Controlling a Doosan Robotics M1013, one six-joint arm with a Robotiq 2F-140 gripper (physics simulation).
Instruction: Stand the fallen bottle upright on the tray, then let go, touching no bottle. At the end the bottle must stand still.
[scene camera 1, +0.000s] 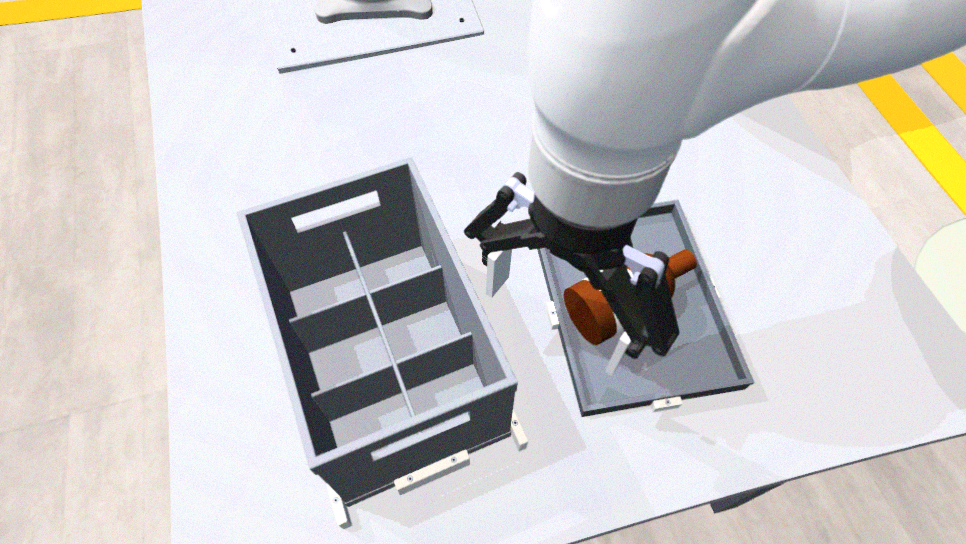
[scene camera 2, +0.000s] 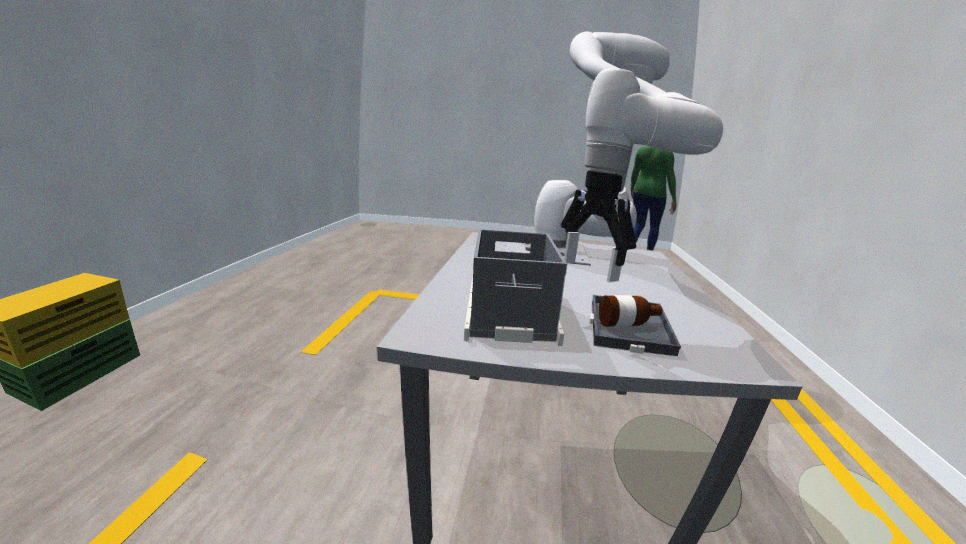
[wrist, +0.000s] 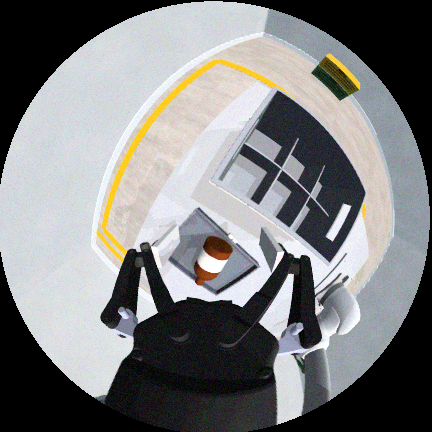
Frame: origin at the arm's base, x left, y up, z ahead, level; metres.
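Where they show: gripper, fingertip midpoint: (scene camera 1: 554, 322) (scene camera 2: 589, 271) (wrist: 218, 234); arm's base at its link origin: (wrist: 329, 290).
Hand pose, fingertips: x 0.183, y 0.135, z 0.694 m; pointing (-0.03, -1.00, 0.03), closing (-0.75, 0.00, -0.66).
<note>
Things, the pixels of their top centre, and the offset from my fingertips.
- brown bottle with a white label, top centre: (scene camera 1: 643, 271) (scene camera 2: 636, 296) (wrist: 205, 273) dy -0.069, dx +0.119, dz -0.084 m
- tall dark crate with dividers, top centre: (scene camera 1: 368, 291) (wrist: 323, 183) (scene camera 2: 517, 243) dy +0.027, dx -0.175, dz -0.036 m
The brown bottle with a white label (scene camera 1: 589, 316) (scene camera 2: 627, 310) (wrist: 212, 263) lies on its side in the shallow grey tray (scene camera 1: 703, 358) (scene camera 2: 642, 334) (wrist: 237, 270). Its base faces the divided crate and its neck points away from it, over the tray's far side. My gripper (scene camera 1: 558, 314) (scene camera 2: 593, 256) (wrist: 218, 234) is open and empty, above the table. In the scene camera 2 view the fingertips are higher than the bottle and apart from it. In the scene camera 1 view a finger hides the bottle's middle. In the wrist view the bottle appears between the two pads.
A tall dark crate with dividers (scene camera 1: 486, 412) (scene camera 2: 517, 310) (wrist: 320, 135) stands beside the tray, with small pale blocks at its foot. Small blocks also sit against the tray. A person in green (scene camera 2: 652, 175) stands behind the arm. Yellow and green crates (scene camera 2: 67, 317) (wrist: 336, 75) are stacked on the floor.
</note>
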